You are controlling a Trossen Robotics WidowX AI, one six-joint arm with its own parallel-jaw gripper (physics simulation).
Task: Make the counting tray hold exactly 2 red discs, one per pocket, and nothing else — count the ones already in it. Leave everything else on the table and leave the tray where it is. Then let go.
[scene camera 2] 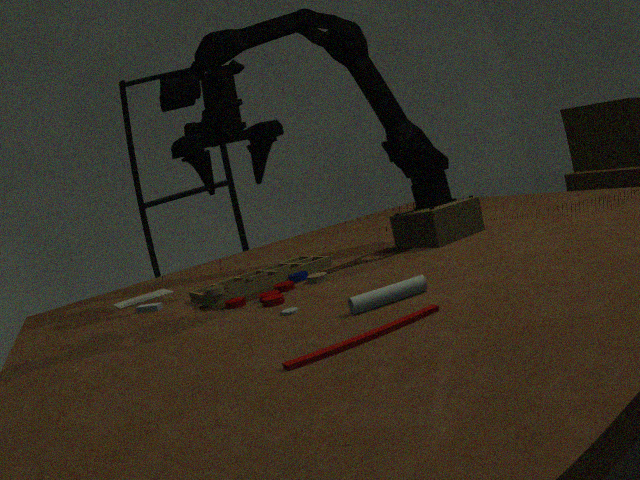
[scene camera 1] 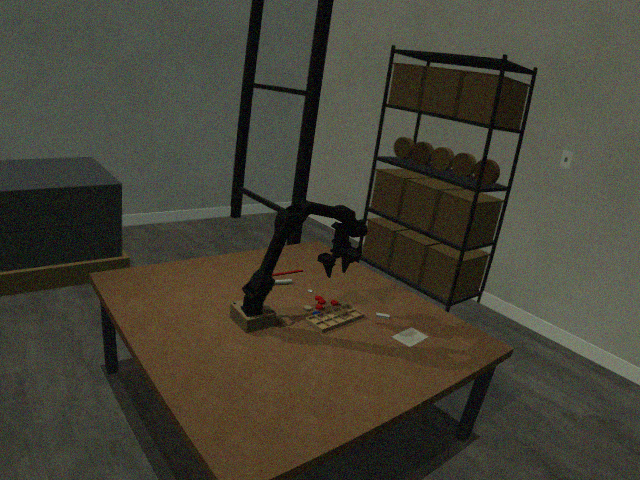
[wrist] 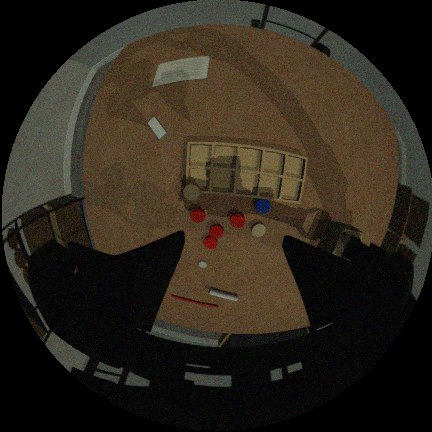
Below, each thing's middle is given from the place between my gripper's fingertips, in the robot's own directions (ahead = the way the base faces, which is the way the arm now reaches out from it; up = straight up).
Now: the wooden counting tray (wrist: 226,168) 16 cm below my hand, 6 cm to the right of it and 2 cm behind it.
